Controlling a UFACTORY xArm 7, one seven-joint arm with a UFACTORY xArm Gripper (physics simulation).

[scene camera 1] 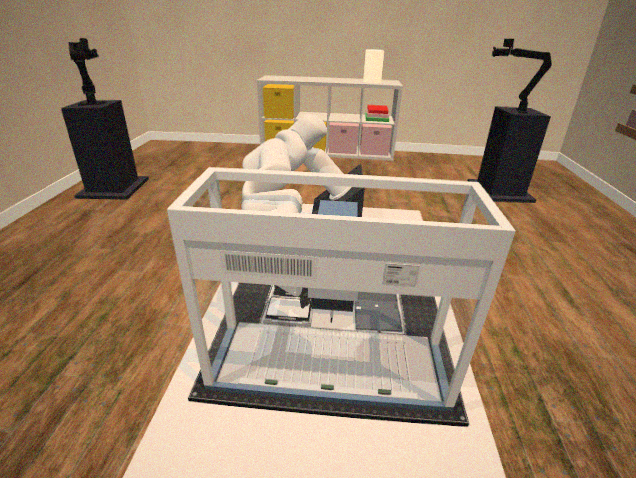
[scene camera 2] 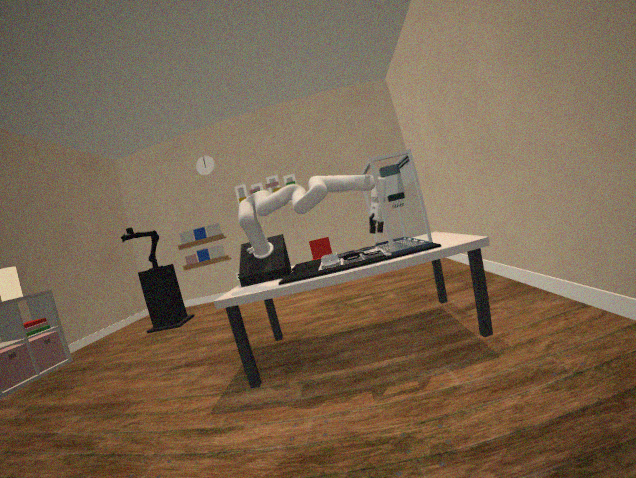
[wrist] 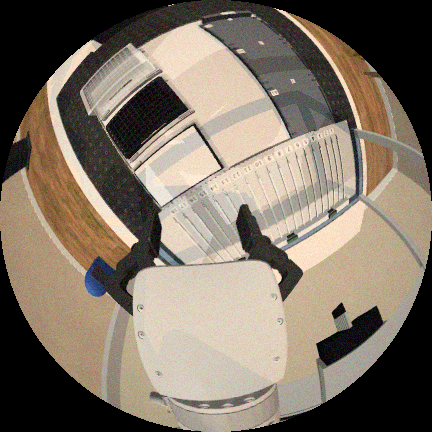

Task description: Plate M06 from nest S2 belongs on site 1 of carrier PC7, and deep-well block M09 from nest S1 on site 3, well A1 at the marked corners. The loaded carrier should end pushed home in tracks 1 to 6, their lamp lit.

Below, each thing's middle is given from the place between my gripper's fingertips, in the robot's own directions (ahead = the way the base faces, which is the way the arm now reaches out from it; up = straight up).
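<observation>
Here is where my gripper is: 8 cm above the clear well plate (wrist: 125, 68), 1 cm to the right of it and 27 cm past it. There is a grey carrier (wrist: 302, 105) too, and I find it 10 cm below my hand, 26 cm to the left of it and 14 cm behind it.
</observation>
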